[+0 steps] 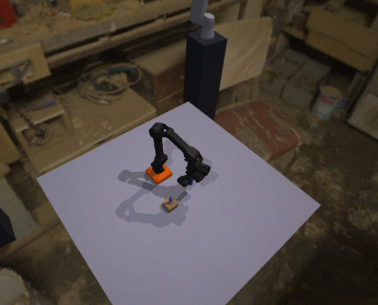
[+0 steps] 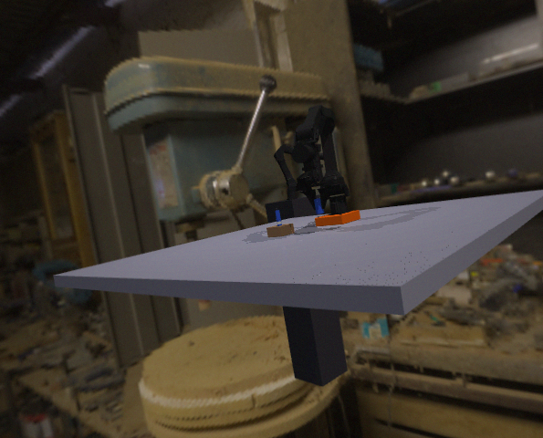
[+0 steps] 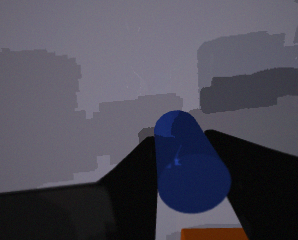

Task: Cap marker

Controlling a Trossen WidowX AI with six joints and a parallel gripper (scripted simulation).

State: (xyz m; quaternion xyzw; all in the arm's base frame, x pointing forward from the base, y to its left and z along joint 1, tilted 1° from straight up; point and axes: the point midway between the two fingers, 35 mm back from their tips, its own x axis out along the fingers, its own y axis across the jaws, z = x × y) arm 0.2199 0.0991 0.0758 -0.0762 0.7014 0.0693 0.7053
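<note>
Now: gripper tip 40 mm short of the blue marker and 170 mm to the left of it. Round my gripper tip: holder block (40 mm ahead, 170 mm to the right, 60 mm below); blue cap (10 mm above).
</note>
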